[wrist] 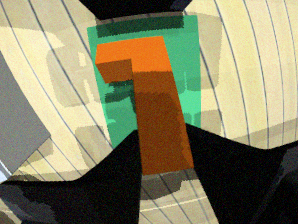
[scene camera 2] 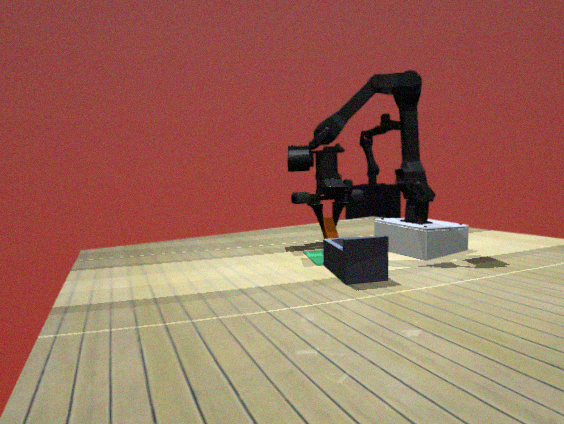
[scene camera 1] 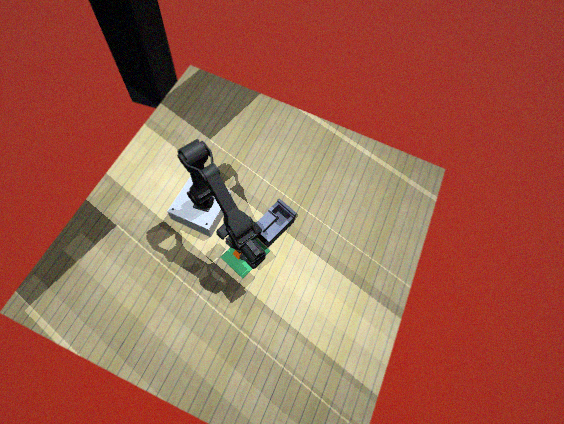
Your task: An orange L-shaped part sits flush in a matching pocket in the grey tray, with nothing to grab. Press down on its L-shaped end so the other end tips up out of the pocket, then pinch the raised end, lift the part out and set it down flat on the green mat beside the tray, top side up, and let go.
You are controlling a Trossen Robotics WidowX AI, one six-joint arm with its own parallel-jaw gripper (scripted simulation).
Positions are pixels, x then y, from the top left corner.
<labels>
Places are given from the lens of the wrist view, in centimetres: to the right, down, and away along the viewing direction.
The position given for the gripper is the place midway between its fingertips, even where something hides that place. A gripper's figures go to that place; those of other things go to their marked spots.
gripper [wrist: 160,132]: 1, 2, 10
orange L-shaped part [wrist: 164,146]: 1, 2, 8
green mat [wrist: 180,33]: 3, -8, 14
The marked spots on the orange L-shaped part and the green mat are 12 cm apart.
</labels>
